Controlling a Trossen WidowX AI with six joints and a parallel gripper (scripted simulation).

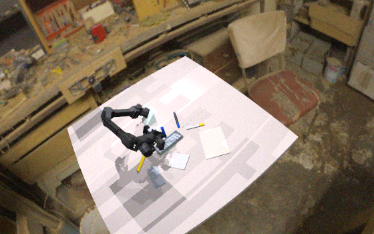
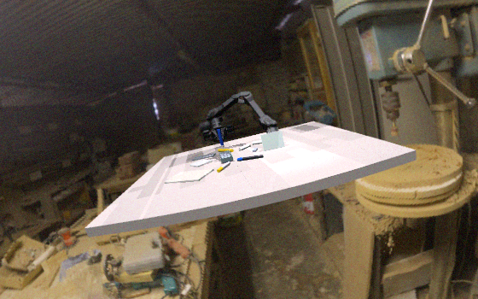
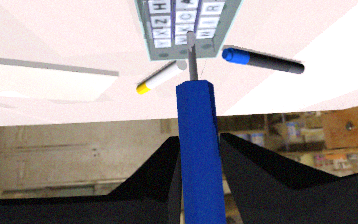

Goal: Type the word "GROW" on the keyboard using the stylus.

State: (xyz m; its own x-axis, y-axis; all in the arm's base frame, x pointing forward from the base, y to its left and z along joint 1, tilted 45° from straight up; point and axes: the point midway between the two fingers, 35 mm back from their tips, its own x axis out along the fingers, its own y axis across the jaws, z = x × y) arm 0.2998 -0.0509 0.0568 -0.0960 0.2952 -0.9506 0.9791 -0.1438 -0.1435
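Now: gripper tip 21 cm to the left of the yellow marker, 10 cm above it and 2 cm past it. From my gripper tip the other things lie so: blue stylus: 1 cm below; then blue-capped pen: 15 cm to the left, 10 cm below, 9 cm behind; then yellow-capped pen: 22 cm to the left, 10 cm below, 3 cm ahead.
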